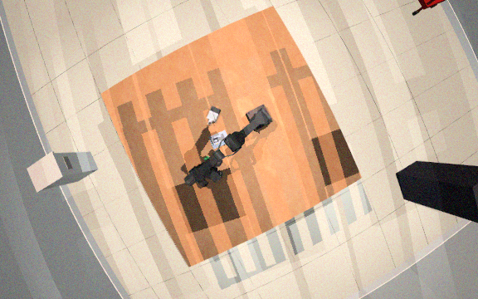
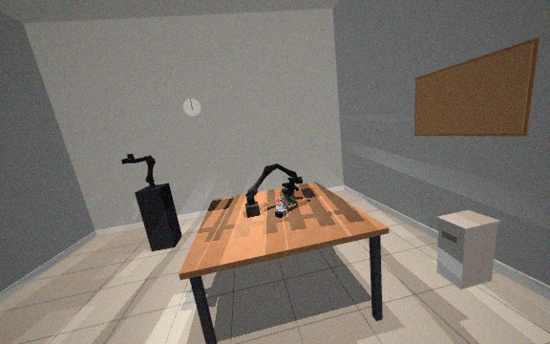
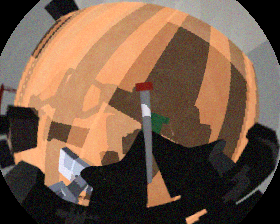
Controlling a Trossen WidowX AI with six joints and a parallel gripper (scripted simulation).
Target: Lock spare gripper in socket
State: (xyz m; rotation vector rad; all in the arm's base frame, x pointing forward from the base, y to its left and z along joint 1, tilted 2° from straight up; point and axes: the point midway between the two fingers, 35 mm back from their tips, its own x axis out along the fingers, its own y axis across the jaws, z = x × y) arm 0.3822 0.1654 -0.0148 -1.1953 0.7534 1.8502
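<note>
My gripper tip is 4 cm to the left of the green part, 2 cm short of it and 1 cm above it. From my gripper tip the other things lie so: grey mount (16 cm to the right, 9 cm behind, 1 cm above); spare gripper (31 cm to the right, 12 cm behind, 2 cm below).
</note>
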